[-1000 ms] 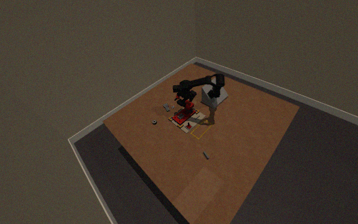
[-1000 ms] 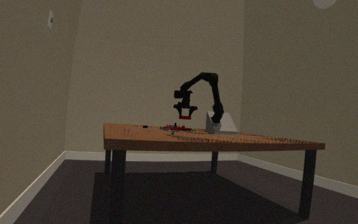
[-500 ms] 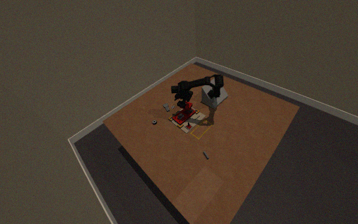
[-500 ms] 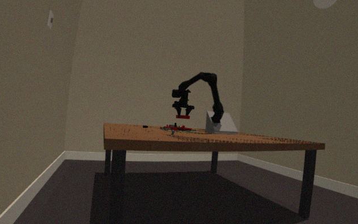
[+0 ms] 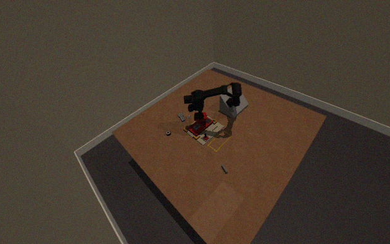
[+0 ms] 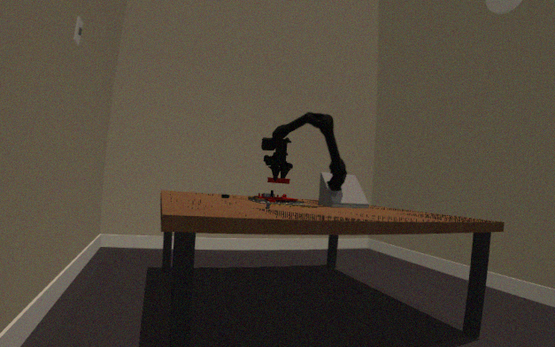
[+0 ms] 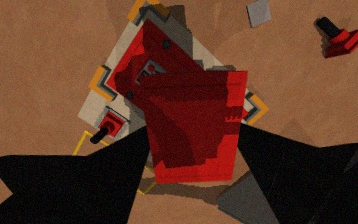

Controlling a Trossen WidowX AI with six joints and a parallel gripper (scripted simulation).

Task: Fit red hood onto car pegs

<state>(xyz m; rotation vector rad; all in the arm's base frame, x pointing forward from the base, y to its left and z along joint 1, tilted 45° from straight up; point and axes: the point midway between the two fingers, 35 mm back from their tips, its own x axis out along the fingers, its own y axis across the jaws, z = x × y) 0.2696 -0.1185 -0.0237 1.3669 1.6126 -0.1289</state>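
Now: gripper tip 50 mm short of the grey engine block and 80 mm above it. Round my gripper tip: grey jig 20 mm ahead, 20 mm to the left, 100 mm below; red hood 10 mm above.
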